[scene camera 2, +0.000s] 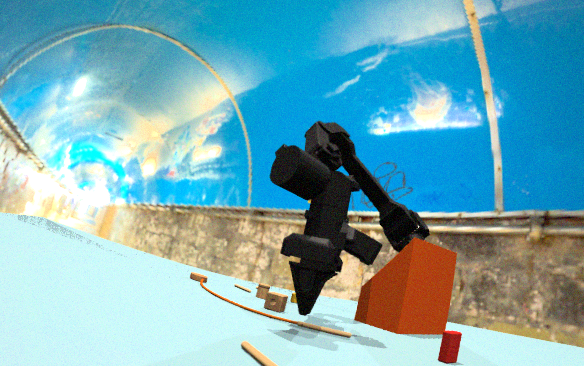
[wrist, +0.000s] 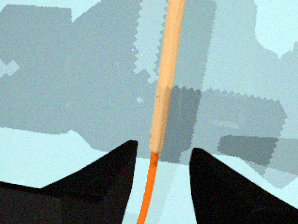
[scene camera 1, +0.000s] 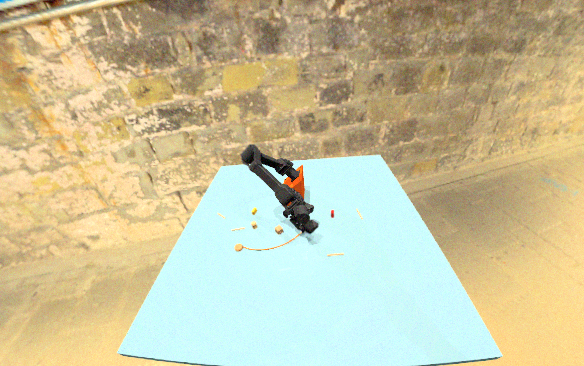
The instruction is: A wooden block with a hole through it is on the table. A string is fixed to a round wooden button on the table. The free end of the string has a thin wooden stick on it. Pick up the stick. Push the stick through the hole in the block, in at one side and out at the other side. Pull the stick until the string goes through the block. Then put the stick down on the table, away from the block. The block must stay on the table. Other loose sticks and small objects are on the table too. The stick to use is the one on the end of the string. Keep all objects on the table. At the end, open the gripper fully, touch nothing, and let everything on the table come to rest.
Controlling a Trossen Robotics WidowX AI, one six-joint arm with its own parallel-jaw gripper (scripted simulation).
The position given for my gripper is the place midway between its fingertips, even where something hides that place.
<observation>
In view: my gripper (scene camera 2: 304, 314).
My gripper is seen too in the wrist view (wrist: 164, 153).
</observation>
